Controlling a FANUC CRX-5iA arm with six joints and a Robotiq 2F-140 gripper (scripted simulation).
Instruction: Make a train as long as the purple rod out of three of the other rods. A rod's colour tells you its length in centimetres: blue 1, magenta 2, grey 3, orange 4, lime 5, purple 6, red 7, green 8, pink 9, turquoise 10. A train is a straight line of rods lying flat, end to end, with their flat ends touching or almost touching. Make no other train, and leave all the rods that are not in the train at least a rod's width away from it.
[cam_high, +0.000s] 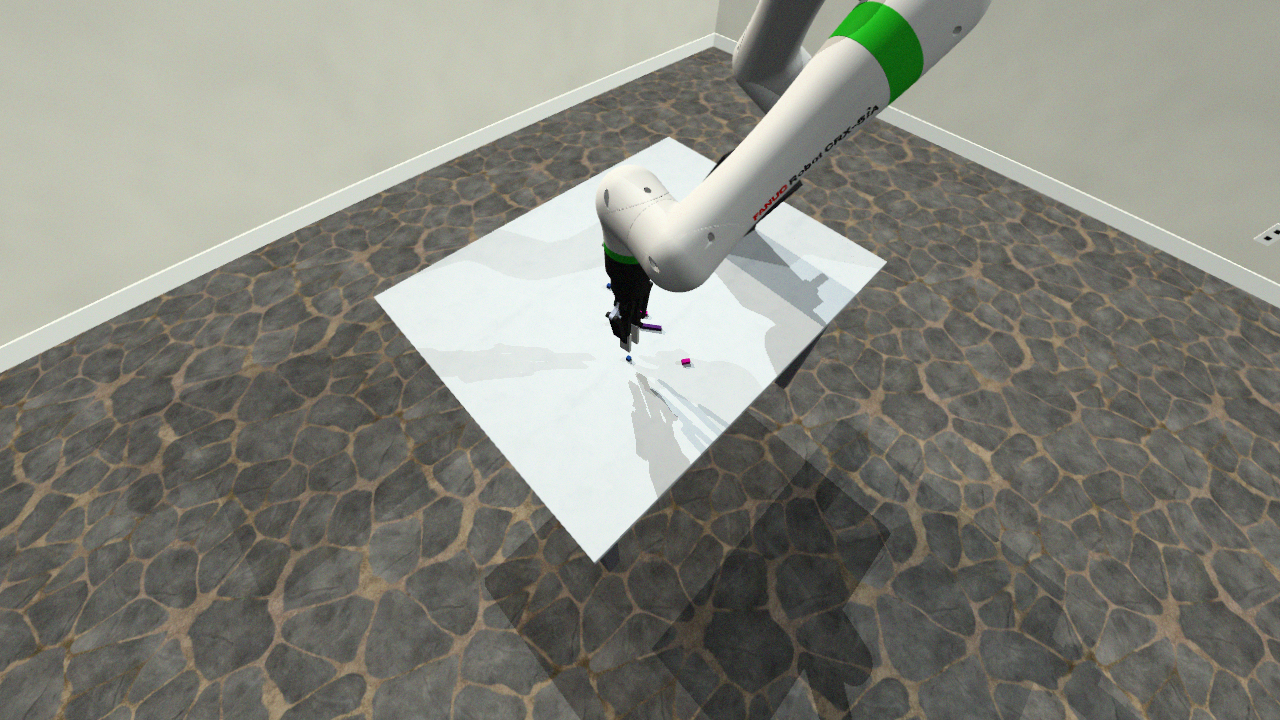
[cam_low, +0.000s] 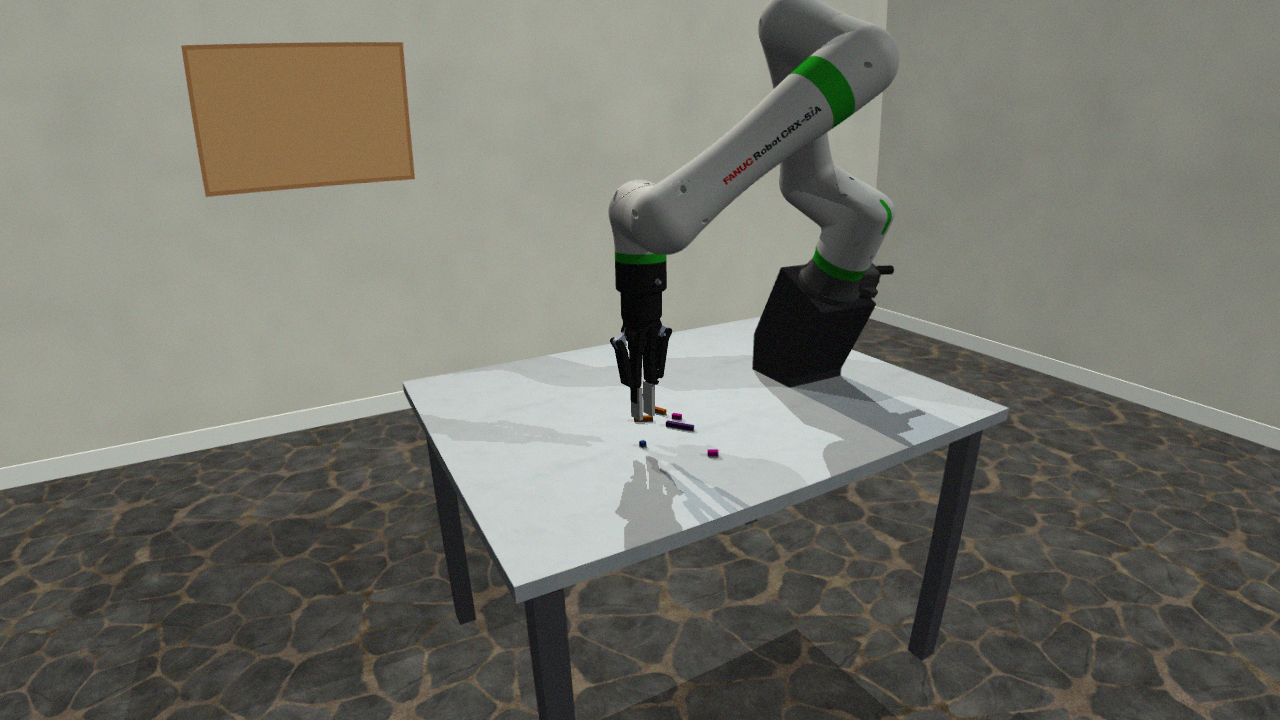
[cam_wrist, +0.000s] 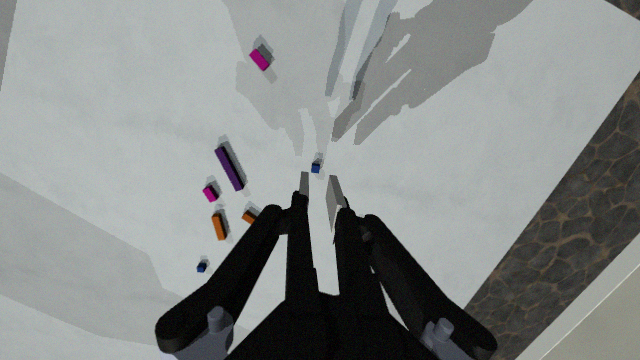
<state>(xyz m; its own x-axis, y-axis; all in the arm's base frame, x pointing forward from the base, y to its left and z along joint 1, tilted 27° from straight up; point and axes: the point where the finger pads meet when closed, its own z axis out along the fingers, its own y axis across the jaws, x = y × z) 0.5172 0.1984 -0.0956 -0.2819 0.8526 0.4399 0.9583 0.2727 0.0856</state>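
Now: hand 100 mm past the purple rod, 50 mm to the left of it and 90 mm above it.
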